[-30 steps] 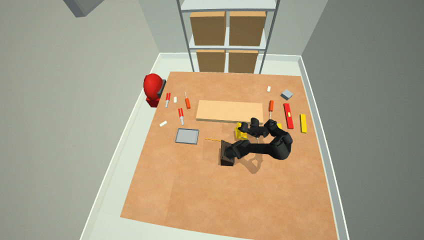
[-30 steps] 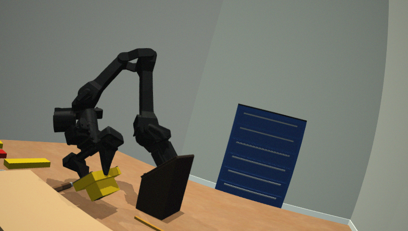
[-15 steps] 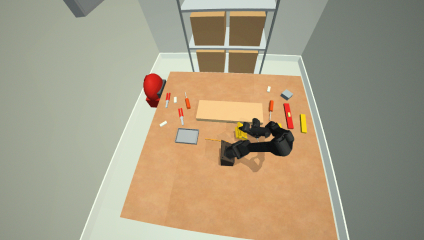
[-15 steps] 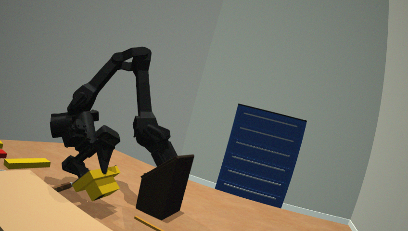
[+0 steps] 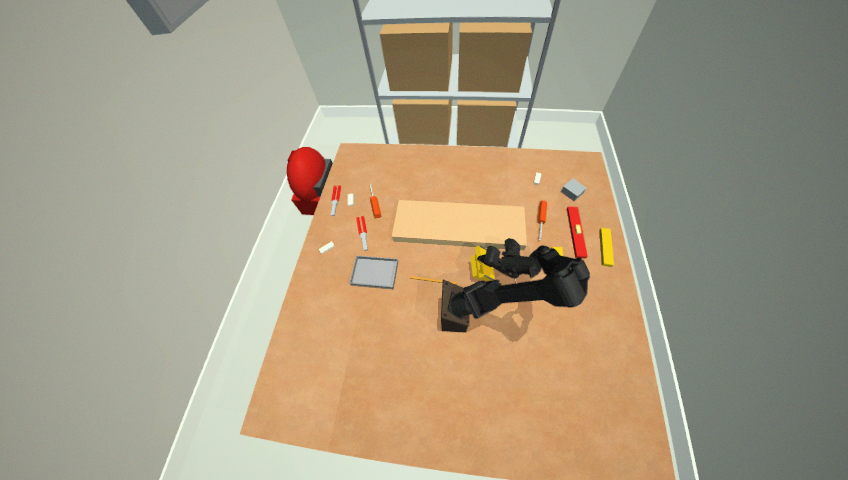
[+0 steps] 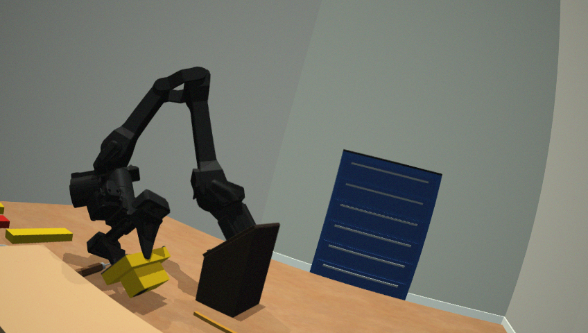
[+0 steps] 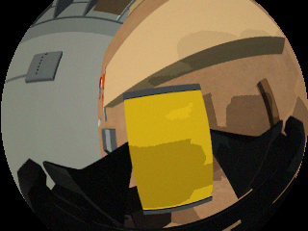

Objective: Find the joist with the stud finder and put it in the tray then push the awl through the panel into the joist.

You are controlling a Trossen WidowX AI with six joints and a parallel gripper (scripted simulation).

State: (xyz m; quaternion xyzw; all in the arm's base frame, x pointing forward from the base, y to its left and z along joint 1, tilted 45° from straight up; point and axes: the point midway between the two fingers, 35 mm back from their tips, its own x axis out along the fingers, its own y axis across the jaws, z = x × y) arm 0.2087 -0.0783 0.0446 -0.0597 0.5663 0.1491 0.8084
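The yellow stud finder is 2 cm to the left of my gripper tip and 2 cm below it. The rest, counted from my gripper tip: red level (23 cm ahead, 34 cm to the right, 4 cm below); then awl (12 cm to the right, 5 cm below); then grey tray (11 cm behind, 39 cm to the left, 5 cm below).
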